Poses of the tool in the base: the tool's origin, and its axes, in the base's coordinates. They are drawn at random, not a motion.
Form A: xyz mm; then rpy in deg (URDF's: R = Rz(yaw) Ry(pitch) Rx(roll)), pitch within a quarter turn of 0, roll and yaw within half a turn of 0.
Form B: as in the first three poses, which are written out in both.
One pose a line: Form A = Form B
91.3, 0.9, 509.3, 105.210, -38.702, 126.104 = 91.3, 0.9, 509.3, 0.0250, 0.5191, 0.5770, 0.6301
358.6, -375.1, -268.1, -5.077, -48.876, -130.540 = 358.6, -375.1, -268.1, 0.3638, -0.3923, -0.1363, -0.8338
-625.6, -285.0, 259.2, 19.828, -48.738, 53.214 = -625.6, -285.0, 259.2, 0.7705, 0.3223, -0.2932, 0.4654
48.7, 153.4, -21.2, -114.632, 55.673, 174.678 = 48.7, 153.4, -21.2, 0.3704, 0.2864, 0.7318, -0.4952
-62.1, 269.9, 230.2, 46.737, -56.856, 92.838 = -62.1, 269.9, 230.2, 0.4197, 0.5570, -0.0486, 0.7150
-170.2, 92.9, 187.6, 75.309, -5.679, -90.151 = -170.2, 92.9, 187.6, 0.5798, 0.4031, -0.4597, -0.5385
